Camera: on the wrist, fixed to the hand. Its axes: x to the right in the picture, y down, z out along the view.
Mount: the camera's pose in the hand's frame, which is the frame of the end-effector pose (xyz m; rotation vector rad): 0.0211 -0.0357 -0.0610 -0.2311 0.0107 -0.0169
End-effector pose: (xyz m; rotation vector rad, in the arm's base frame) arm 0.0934 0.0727 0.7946 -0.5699 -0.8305 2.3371
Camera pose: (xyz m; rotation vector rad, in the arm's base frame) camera 0.1256 0.1347 0.7710 -0.6677 -1.1047 2.2357
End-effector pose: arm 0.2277 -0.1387 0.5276 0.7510 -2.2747 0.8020
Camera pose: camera 0.2590 -0.1264 0.5932 0.6560 -2.2983 0.5218
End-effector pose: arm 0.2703 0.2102 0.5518 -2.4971 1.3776 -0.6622
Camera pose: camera 0.2773 0.2135 0.6252 -2.6870 1.5170 -0.5480
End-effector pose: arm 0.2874 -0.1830 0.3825 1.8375 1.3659 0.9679
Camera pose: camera 0.2219 -0.1496 0.3883 1.6478 1.2184 1.0801
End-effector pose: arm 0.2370 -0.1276 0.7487 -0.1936 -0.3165 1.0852
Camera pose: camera 0.2969 -0.1251 0.7058 -0.4018 -0.4334 1.0295
